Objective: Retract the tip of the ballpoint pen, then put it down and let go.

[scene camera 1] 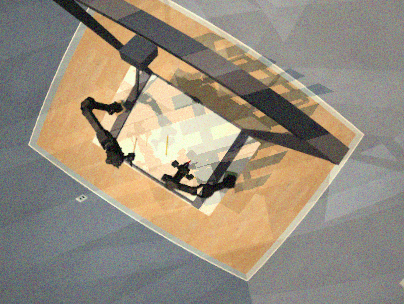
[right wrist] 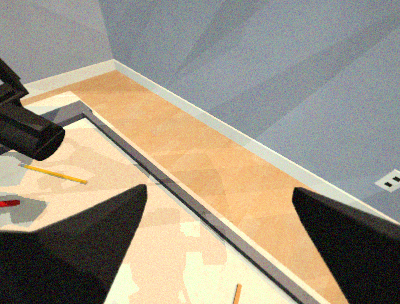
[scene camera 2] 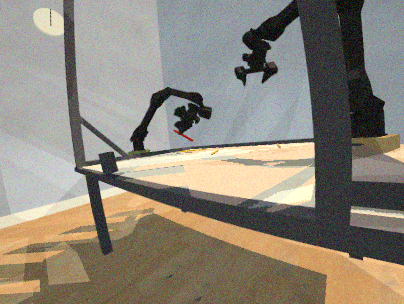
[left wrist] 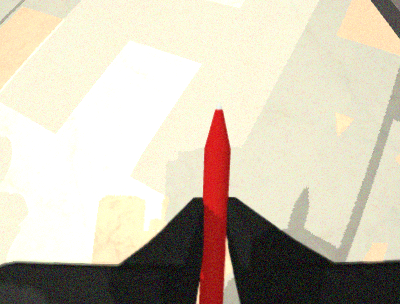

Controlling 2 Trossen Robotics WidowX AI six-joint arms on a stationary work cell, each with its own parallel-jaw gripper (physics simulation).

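Where they show: left gripper, fingertip midpoint: (scene camera 1: pixel 188 162) (scene camera 2: pixel 179 134) (left wrist: pixel 214 207); right gripper, fingertip midpoint: (scene camera 1: pixel 125 167) (right wrist: pixel 219 192) (scene camera 2: pixel 253 84); left arm's base, origin of the base link: (scene camera 1: pixel 230 178) (scene camera 2: pixel 138 150); right arm's base, origin of the base link: (scene camera 1: pixel 118 108) (scene camera 2: pixel 367 136).
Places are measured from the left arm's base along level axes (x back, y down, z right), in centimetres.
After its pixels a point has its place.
The red ballpoint pen (scene camera 2: pixel 183 135) {x -36.9, y -5.7, z 6.1 cm} (left wrist: pixel 216 170) {x -34.7, y -8.4, z 8.3 cm} (right wrist: pixel 9 203) {x -39.8, y -3.5, z 2.7 cm} is held above the table (scene camera 2: pixel 280 175) {x -76.8, y 3.8, z 58.4 cm}. In the left wrist view its cone points away from my left gripper, and a tiny pale point shows at the end. My left gripper (scene camera 2: pixel 181 131) {x -35.4, y -6.6, z 7.6 cm} (left wrist: pixel 214 207) {x -35.4, y -6.6, z 7.6 cm} is shut on the pen's barrel; the pen's rear end is out of that view. My right gripper (scene camera 2: pixel 254 84) {x -74.6, y -27.0, z 0.0 cm} (right wrist: pixel 219 192) {x -74.6, y -27.0, z 0.0 cm} is open and empty, high above the table and apart from the pen.
A yellow pencil (scene camera 1: pixel 167 145) (right wrist: pixel 55 174) lies on the table. An orange stick (scene camera 1: pixel 135 143) {x -82.4, y 3.2, z 11.5 cm} (right wrist: pixel 237 294) {x -83.2, y 3.1, z 0.4 cm} lies near the table edge. A dark frame post (scene camera 2: pixel 327 125) {x -78.2, y -2.4, z 71.1 cm} stands in front of the table in scene camera 2. A dark rail (right wrist: pixel 205 215) {x -73.5, y 1.8, z -10.5 cm} runs along the table's edge.
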